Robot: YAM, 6 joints.
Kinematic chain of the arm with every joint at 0, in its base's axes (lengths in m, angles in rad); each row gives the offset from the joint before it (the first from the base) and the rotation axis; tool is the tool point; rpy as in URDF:
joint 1: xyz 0 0 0.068 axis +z
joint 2: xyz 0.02 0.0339 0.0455 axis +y
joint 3: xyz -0.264 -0.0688 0 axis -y
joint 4: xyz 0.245 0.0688 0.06 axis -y
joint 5: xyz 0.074 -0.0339 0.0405 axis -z
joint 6: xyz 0.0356 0 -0.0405 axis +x
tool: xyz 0 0 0 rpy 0 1.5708 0
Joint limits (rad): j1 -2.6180..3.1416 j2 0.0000..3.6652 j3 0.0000..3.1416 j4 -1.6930..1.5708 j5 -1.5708..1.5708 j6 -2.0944..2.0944
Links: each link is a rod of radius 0.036 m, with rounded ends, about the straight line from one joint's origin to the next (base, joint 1, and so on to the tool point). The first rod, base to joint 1, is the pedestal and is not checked.
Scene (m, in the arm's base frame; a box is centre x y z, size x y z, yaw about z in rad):
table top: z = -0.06
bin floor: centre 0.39 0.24 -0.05 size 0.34 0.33 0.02 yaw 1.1
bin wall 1: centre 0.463 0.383 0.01 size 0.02 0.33 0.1 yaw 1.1
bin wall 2: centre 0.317 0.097 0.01 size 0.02 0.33 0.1 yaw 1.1
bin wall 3: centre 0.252 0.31 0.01 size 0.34 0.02 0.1 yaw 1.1
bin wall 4: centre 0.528 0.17 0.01 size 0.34 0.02 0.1 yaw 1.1
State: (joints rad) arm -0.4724 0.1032 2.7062 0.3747 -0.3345 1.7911
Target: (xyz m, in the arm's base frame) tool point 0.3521 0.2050 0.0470
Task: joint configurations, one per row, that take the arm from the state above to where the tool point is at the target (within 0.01 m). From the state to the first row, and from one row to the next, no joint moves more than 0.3 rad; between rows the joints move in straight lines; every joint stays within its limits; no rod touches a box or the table.
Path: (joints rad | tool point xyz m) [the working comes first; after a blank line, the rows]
Joints at the target: 0.4963 2.2250 1.1771 -0.0143 -0.3619 1.7911
Straight joint move there: clear.

1: -0.3513 0.3684 2.5151 0.3261 -0.3379 1.7911 | -0.4602 0.1812 0.4481
2: -0.2302 0.6336 2.3239 0.2774 -0.3413 1.7911 | -0.3119 0.0853 0.6051
3: -0.1091 0.8989 2.1328 0.2288 -0.3448 1.7911 | -0.1064 0.0238 0.6781
4: 0.0120 1.1641 1.9417 0.1802 -0.3482 1.7911 | 0.1097 0.0135 0.6585
5: 0.1330 1.4293 1.7505 0.1315 -0.3516 1.7911 | 0.2887 0.0510 0.5561
6: 0.2541 1.6945 1.5594 0.0829 -0.3550 1.7911 | 0.3944 0.1152 0.3963
7: 0.3752 1.9597 1.3683 0.0343 -0.3584 1.7911 | 0.4123 0.1758 0.2142
8: 0.4963 2.2250 1.1771 -0.0143 -0.3619 1.7911 | 0.3521 0.2050 0.0470

